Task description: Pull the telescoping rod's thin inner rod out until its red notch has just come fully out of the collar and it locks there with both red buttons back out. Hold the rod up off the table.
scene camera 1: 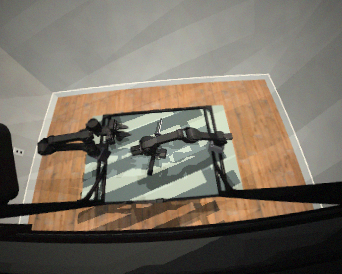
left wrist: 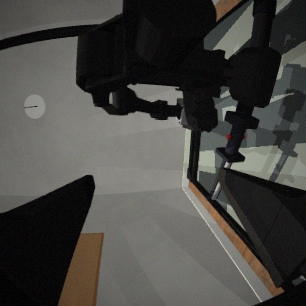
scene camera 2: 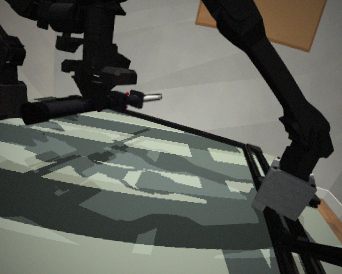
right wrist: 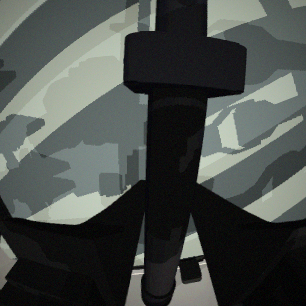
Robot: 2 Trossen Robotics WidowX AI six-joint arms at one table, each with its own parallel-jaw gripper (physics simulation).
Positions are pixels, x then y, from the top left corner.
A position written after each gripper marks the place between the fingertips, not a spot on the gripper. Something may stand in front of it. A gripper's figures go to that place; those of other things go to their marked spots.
Labels:
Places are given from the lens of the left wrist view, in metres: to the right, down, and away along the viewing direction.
left gripper [left wrist: 157,177]: 0.00, 0.02, 0.10
right gripper [left wrist: 256,82]: 0.18, -0.12, 0.21

